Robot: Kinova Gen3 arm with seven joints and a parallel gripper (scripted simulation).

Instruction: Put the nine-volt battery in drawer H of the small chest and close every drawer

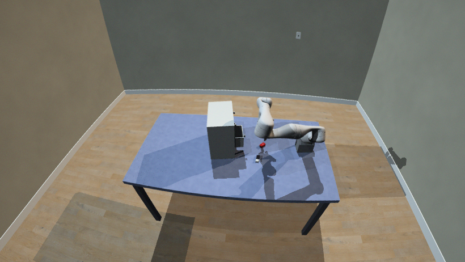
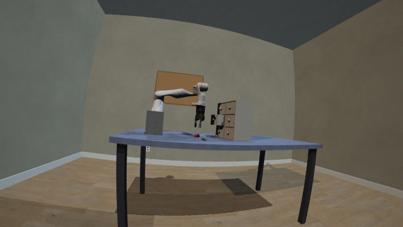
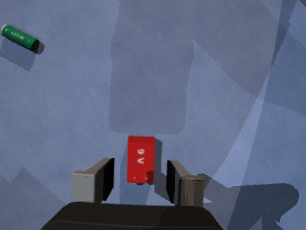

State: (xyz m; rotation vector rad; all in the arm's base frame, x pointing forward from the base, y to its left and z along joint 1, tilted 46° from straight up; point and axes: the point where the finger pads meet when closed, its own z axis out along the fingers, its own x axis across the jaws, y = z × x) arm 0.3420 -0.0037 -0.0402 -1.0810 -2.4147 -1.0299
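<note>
Now: the nine-volt battery 9 cm below my hand and 1 cm ahead of it.
</note>
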